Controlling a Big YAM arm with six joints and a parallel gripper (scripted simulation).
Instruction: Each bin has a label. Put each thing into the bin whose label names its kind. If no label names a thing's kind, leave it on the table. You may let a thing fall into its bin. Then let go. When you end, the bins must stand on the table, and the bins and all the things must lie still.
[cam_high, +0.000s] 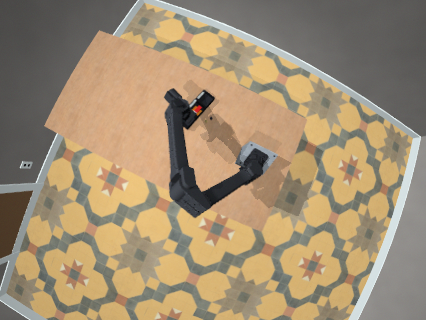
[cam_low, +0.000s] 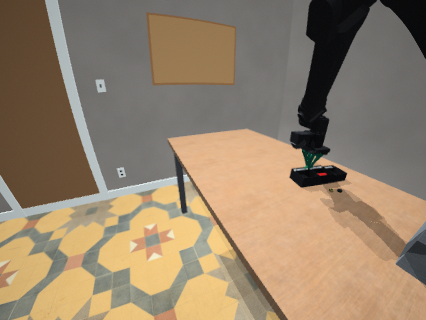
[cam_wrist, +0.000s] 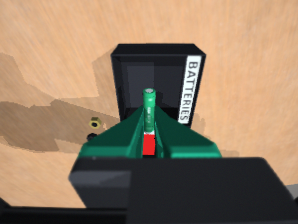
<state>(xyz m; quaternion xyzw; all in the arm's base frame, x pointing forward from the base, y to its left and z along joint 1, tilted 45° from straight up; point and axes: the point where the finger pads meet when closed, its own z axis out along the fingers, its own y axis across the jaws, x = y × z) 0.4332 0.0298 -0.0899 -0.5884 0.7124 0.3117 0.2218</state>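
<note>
My hand is 10 mm above the green battery. The rest, counted from my hand: orange block (20 mm behind, 80 mm to the right, 70 mm below); black nut (120 mm behind, 80 mm to the right, 80 mm below); yellow nut (100 mm behind, 50 mm to the right, 80 mm below).
</note>
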